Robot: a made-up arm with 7 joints. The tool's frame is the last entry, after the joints. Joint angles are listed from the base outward.
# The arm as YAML. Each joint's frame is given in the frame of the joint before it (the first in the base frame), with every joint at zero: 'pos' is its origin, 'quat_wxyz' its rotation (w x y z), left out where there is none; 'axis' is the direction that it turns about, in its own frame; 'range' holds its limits. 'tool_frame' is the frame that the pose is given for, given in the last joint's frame.
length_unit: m
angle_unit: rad
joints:
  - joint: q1
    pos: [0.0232, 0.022, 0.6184]
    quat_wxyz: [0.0, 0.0, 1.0, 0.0]
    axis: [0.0, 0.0, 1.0]
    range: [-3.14, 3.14]
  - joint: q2
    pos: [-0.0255, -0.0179, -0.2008]
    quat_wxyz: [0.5, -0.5, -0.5, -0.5]
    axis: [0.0, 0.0, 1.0]
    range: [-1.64, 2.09]
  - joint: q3
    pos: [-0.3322, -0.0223, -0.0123]
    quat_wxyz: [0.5, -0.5, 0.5, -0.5]
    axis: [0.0, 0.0, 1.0]
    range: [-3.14, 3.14]
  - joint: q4
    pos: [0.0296, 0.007, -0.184]
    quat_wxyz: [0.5, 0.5, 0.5, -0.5]
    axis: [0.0, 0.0, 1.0]
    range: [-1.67, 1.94]
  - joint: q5
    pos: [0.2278, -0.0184, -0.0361]
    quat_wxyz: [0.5, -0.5, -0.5, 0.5]
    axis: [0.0, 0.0, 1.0]
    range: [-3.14, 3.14]
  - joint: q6
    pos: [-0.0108, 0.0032, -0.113]
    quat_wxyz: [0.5, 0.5, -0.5, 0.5]
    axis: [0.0, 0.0, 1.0]
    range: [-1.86, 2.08]
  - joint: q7
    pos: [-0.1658, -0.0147, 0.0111]
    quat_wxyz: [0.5, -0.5, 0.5, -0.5]
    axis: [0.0, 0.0, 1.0]
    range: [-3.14, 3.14]
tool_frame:
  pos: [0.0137, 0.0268, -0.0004]
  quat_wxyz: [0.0, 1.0, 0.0, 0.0]
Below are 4 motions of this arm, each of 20 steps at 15 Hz.
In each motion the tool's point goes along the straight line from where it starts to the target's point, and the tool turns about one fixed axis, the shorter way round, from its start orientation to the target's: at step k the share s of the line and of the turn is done. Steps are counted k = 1, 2, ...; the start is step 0. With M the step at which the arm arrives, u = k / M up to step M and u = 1 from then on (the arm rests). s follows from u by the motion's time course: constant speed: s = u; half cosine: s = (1 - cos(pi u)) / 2; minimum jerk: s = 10 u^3 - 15 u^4 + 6 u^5.
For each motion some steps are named. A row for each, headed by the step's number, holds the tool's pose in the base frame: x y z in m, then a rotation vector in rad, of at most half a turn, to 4 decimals.
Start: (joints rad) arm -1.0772 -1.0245 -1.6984 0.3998 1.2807 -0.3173 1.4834
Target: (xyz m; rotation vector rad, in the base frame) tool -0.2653 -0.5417 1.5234 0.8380 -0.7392 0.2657
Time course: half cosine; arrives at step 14
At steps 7, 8, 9, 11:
7: -0.3822 -0.5928 1.4181 0.9478 -0.8189 0.0986
8: -0.3562 -0.5815 1.4415 0.9238 -0.8015 0.1362
9: -0.3315 -0.5707 1.4638 0.9007 -0.7848 0.1717
11: -0.2908 -0.5529 1.5004 0.8623 -0.7569 0.2297

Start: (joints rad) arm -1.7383 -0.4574 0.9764 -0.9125 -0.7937 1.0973 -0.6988
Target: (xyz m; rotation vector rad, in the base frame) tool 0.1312 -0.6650 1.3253 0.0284 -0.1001 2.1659
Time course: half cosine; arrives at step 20
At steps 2, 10, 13, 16, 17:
2: -0.0888 -0.3858 1.5331 -0.3823 -0.1789 1.8073
10: 0.0184 -0.5219 1.4318 -0.1889 -0.1424 1.9884
13: 0.0696 -0.5869 1.3835 -0.0921 -0.1237 2.0707
16: 0.1097 -0.6377 1.3456 -0.0142 -0.1085 2.1331
17: 0.1189 -0.6494 1.3369 0.0040 -0.1049 2.1472

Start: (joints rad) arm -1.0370 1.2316 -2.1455 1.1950 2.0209 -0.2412 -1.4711
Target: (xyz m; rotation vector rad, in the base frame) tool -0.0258 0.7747 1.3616 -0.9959 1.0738 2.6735
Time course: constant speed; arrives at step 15
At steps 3, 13, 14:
3: -0.0247 0.7668 1.2783 0.9017 -0.7419 -2.7943
13: -0.0256 0.7734 1.3477 -0.9932 1.0317 2.7299
14: -0.0257 0.7740 1.3547 -0.9946 1.0530 2.7018

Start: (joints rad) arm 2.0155 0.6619 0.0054 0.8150 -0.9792 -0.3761 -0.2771
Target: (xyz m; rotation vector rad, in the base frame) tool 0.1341 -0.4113 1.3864 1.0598 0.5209 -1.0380
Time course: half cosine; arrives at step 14
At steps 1, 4, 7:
1: -0.4552 -0.7248 1.2722 1.2790 -0.3286 -0.8818
4: -0.3504 -0.6690 1.2925 1.2502 -0.1765 -0.9181
7: -0.1643 -0.5700 1.3286 1.1882 0.0926 -0.9734

